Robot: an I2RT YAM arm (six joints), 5 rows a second.
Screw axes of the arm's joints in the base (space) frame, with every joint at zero. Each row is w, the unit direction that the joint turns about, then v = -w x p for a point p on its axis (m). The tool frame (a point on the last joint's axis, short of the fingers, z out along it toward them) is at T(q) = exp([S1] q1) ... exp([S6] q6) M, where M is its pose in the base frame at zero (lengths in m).
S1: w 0 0 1 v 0 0 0
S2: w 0 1 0 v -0.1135 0 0.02
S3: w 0 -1 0 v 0.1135 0 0.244
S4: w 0 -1 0 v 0.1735 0 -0.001
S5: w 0 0 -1 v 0 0.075 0
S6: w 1 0 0 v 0 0.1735 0
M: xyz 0.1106 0 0.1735 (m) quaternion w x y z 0.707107 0 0.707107 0
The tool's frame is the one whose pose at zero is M.
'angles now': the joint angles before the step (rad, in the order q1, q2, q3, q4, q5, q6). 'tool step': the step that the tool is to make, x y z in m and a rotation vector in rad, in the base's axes. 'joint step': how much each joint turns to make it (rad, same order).
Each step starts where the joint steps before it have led.
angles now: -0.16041, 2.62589, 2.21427, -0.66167, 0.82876, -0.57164
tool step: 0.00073, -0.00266, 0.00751, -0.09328, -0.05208, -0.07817
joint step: 0.00000, -0.00422, 0.00494, 0.02440, 0.11139, 0.04235
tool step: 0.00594, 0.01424, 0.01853, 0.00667, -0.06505, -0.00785
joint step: 0.02747, -0.00036, 0.07098, -0.06103, 0.00419, 0.06562
